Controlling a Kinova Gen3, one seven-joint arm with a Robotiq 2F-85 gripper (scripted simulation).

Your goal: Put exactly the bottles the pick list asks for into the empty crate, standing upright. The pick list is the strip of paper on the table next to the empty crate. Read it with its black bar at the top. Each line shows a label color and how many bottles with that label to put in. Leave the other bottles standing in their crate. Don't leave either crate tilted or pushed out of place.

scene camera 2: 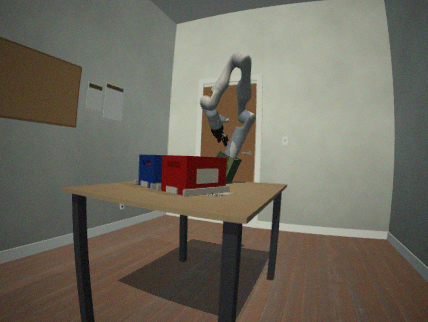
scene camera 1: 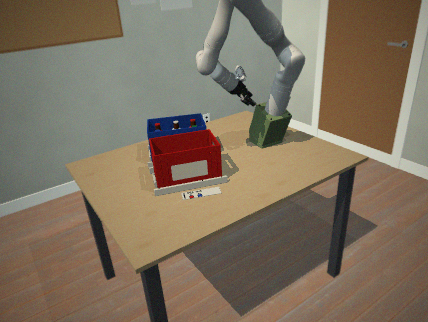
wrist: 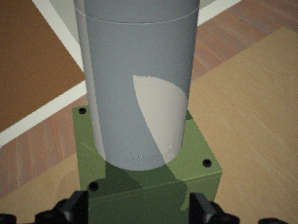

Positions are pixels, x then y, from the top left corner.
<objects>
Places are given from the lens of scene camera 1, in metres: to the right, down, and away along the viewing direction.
red crate (scene camera 1: 187, 157): -0.11, -0.01, 1.38
blue crate (scene camera 1: 166, 123): -0.24, -0.19, 1.74
The marked spots on the blue crate and the red crate are 0.42 m apart.
</objects>
